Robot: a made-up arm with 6 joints. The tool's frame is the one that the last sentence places. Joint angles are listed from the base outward.
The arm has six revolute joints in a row. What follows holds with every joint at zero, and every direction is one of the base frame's. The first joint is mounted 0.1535 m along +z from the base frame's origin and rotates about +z. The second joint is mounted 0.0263 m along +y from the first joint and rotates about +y. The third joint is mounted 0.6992 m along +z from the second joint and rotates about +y. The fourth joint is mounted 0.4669 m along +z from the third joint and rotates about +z. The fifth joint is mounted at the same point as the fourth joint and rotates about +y. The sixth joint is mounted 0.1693 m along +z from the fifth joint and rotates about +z. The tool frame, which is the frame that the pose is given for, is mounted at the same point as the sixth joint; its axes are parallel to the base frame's.
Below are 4 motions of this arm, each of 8 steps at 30 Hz.
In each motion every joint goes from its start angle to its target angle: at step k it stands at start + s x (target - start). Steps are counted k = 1, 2, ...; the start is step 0. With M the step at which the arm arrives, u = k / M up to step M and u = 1 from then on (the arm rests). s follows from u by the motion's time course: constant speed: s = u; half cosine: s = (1 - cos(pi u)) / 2; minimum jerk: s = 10 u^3 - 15 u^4 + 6 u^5.
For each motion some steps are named. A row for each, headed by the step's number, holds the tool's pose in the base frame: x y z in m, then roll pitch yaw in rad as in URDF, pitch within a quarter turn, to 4 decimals.
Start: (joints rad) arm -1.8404 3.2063 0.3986 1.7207 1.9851 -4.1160
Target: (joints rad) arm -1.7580 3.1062 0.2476 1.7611 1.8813 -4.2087
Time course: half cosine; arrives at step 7
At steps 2, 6, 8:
2: 0.2181 0.1211 -0.9224 -1.0479 0.9431 -1.6942
6: 0.1889 0.0058 -0.9560 -1.2181 0.7056 -1.7819
8: 0.1875 -0.0020 -0.9575 -1.2260 0.6897 -1.7850

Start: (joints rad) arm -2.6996 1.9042 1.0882 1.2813 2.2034 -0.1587
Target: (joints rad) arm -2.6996 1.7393 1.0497 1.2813 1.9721 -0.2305
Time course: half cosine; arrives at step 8
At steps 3, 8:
3: -0.5724 -0.4520 -0.4184 0.6447 -0.9430 1.6696
8: -0.6353 -0.4950 -0.3552 1.0897 -0.9322 1.2471

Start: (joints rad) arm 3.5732 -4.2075 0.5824 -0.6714 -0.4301 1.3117
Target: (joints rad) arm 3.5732 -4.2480 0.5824 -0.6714 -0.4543 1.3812
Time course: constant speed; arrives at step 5
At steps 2, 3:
2: -0.8459 -0.4679 -0.6920 2.3631 0.4708 -0.3584
3: -0.8522 -0.4713 -0.6836 2.3465 0.4674 -0.3732

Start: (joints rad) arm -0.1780 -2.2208 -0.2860 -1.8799 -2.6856 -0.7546
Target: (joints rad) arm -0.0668 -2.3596 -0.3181 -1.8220 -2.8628 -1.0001
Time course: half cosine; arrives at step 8
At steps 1, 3, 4, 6, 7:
1: -0.7291 0.2258 -0.5139 0.3257 0.5537 1.1715
3: -0.7045 0.1925 -0.5425 0.2607 0.5361 1.0745
4: -0.6860 0.1698 -0.5619 0.2191 0.5185 1.0086
6: -0.6491 0.1297 -0.5960 0.1533 0.4762 0.8938
7: -0.6372 0.1180 -0.6059 0.1363 0.4610 0.8605

